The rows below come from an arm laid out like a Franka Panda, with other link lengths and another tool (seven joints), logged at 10 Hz.
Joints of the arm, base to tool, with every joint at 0 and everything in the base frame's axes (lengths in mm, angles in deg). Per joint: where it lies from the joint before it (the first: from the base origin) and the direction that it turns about. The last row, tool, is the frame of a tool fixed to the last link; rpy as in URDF.
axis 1: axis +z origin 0 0 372.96
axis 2: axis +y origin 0 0 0
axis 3: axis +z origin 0 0 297.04
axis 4: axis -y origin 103.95 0 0
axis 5: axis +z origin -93.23 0 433.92
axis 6: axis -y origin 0 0 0
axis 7: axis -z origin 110.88 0 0
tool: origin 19 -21 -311.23 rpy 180 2.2 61.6
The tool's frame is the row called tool.
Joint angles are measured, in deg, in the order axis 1, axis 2, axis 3, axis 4, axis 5, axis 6, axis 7. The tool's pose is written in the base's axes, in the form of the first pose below.
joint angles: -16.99 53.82 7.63 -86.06 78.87 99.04 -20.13
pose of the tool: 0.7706, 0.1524, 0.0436, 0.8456, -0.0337, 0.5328, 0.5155, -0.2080, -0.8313
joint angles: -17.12 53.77 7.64 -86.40 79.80 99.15 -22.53
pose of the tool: 0.7736, 0.1510, 0.0447, 0.8250, -0.0431, 0.5635, 0.5438, -0.2108, -0.8123
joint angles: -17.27 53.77 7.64 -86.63 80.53 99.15 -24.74
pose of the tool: 0.7761, 0.1493, 0.0457, 0.8048, -0.0499, 0.5915, 0.5700, -0.2133, -0.7935
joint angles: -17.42 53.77 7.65 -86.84 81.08 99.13 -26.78
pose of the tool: 0.7779, 0.1477, 0.0463, 0.7853, -0.0541, 0.6167, 0.5938, -0.2161, -0.7751
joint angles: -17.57 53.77 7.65 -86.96 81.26 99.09 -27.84
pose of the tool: 0.7784, 0.1460, 0.0464, 0.7751, -0.0553, 0.6294, 0.6057, -0.2181, -0.7652
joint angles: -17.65 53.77 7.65 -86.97 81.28 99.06 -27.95
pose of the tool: 0.7786, 0.1450, 0.0465, 0.7740, -0.0563, 0.6307, 0.6069, -0.2186, -0.7642
